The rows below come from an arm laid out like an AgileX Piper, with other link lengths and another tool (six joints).
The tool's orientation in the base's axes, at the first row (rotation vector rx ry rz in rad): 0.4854 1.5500 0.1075
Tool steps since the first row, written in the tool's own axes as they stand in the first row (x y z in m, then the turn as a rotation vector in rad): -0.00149 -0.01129 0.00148 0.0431 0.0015 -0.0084; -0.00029 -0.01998 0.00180 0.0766 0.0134 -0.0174; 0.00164 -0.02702 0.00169 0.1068 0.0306 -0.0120; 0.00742 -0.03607 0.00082 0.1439 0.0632 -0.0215; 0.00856 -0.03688 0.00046 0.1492 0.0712 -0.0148; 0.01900 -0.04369 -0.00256 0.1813 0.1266 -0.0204; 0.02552 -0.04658 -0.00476 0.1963 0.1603 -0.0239; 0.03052 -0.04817 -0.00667 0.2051 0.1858 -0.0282; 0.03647 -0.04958 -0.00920 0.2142 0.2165 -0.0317; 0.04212 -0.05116 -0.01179 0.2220 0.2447 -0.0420; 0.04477 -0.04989 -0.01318 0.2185 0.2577 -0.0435; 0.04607 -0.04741 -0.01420 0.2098 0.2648 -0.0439; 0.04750 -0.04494 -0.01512 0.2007 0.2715 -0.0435
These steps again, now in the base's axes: -0.00126 -0.01106 -0.00280 -0.0062 0.0191 -0.0391; -0.00294 -0.01853 -0.00710 -0.0109 0.0441 -0.0654; -0.00463 -0.02415 -0.01145 -0.0005 0.0695 -0.0875; -0.00738 -0.02999 -0.02008 -0.0008 0.1146 -0.1097; -0.00787 -0.03022 -0.02141 0.0078 0.1222 -0.1120; -0.01202 -0.03184 -0.03344 0.0165 0.1852 -0.1214; -0.01459 -0.03154 -0.04044 0.0216 0.2219 -0.1229; -0.01663 -0.03071 -0.04557 0.0237 0.2491 -0.1216; -0.01920 -0.02921 -0.05149 0.0278 0.2809 -0.1187; -0.02187 -0.02797 -0.05718 0.0247 0.3115 -0.1151; -0.02283 -0.02553 -0.05911 0.0262 0.3223 -0.1070; -0.02319 -0.02259 -0.05936 0.0271 0.3256 -0.0964; -0.02345 -0.01963 -0.05974 0.0288 0.3283 -0.0855
